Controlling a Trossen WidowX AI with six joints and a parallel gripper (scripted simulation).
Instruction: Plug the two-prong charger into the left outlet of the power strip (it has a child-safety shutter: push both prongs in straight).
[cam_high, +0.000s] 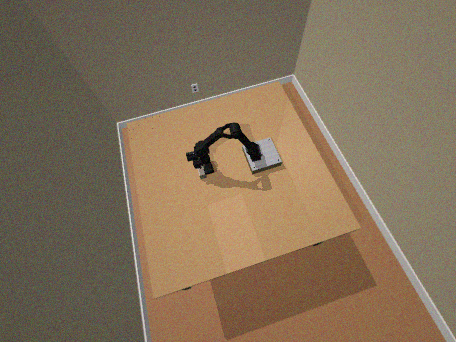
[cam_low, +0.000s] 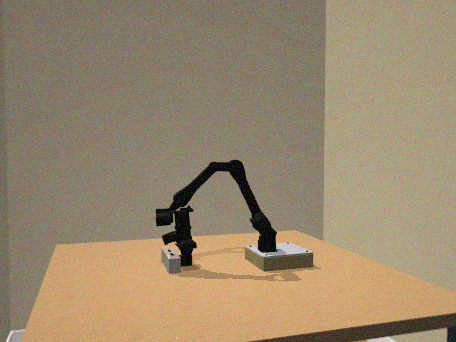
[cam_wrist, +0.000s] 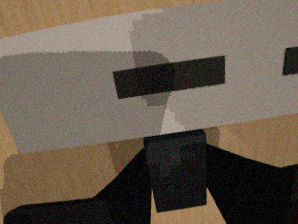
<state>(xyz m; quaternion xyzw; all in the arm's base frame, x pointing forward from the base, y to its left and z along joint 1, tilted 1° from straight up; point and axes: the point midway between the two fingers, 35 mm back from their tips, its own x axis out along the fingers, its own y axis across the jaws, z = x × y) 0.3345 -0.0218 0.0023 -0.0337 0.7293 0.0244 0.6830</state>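
The black two-prong charger lies 20 mm ahead of my gripper tip and 10 mm above it.
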